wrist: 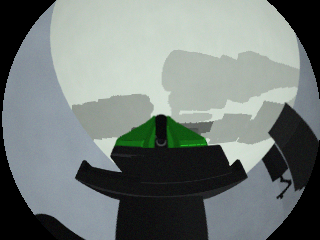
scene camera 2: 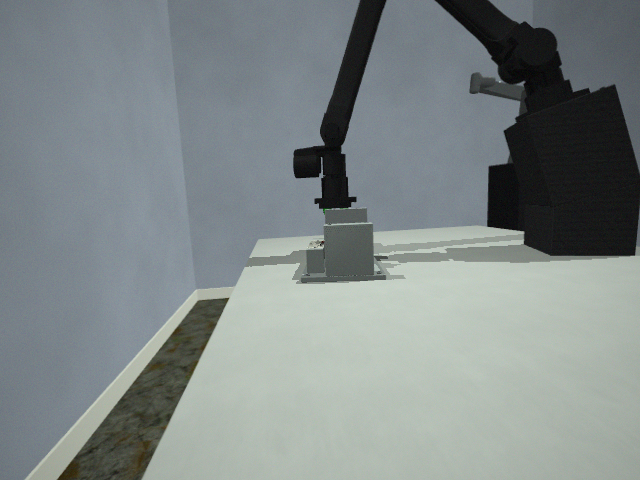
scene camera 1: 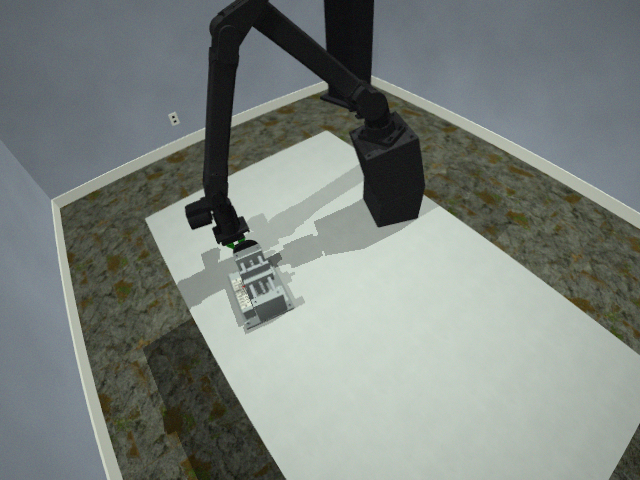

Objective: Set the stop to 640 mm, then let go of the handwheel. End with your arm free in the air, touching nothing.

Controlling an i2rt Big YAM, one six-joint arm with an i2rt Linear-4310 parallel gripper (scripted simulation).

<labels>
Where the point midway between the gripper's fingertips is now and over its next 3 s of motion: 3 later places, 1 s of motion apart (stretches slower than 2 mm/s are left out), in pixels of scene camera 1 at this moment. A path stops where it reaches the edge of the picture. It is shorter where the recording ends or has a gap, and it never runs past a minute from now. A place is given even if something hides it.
The gripper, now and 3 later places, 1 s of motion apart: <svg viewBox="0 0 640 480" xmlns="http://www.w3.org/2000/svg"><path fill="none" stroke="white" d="M238 249L240 249L245 247L251 240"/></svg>
</labels>
